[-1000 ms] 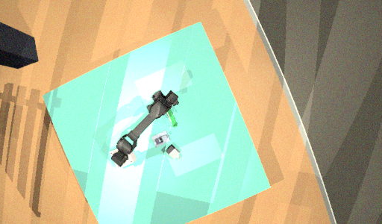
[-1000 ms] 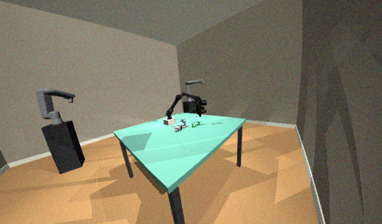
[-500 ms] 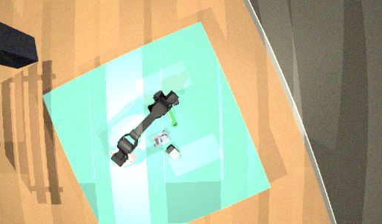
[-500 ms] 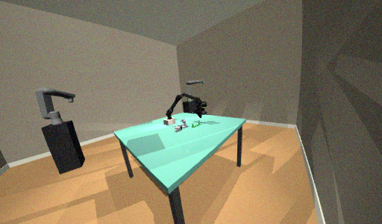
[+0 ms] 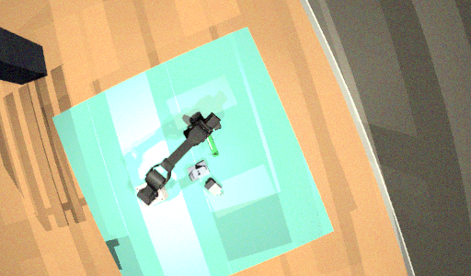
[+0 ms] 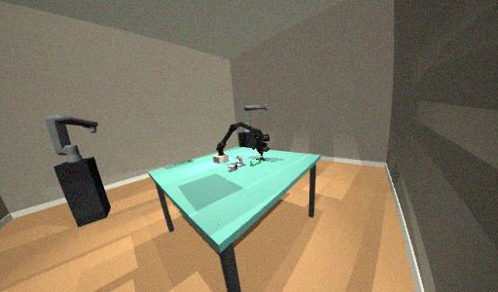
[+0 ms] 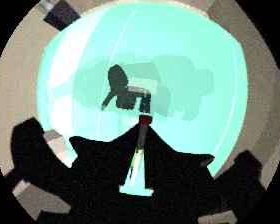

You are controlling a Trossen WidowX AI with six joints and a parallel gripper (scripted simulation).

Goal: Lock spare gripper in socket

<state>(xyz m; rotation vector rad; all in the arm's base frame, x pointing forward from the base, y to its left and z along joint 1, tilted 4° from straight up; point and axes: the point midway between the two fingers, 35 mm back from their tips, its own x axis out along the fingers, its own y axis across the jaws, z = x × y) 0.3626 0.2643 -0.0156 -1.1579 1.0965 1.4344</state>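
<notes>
Now: the green bar 2 cm ahead of my gripper tip, 10 cm to the right of it and 3 cm below it. The rest, counted from my gripper tip: spare gripper: 3 cm behind, 35 cm to the right, 3 cm below; grey mount: 8 cm behind, 22 cm to the right.
</notes>
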